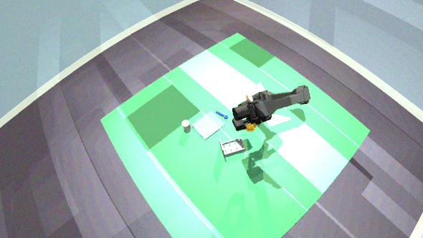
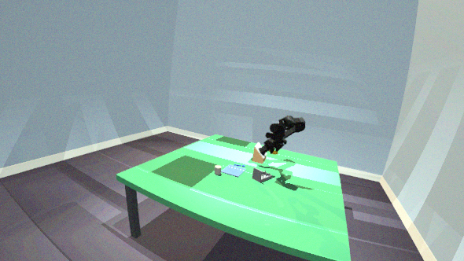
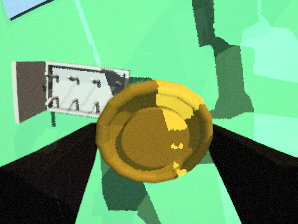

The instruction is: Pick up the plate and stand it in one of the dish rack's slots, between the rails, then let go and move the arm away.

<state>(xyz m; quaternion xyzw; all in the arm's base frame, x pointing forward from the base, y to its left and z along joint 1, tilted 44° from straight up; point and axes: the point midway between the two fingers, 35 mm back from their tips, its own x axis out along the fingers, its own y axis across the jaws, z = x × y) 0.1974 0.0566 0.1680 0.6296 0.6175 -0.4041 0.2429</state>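
My gripper tip is now 140 mm above the dish rack, 90 mm short of it and 20 mm to the left of it. Round my gripper tip: plate 10 mm above; blue spoon 220 mm to the right, 160 mm below, 20 mm ahead; pale mat 220 mm to the right, 160 mm below, 120 mm ahead.
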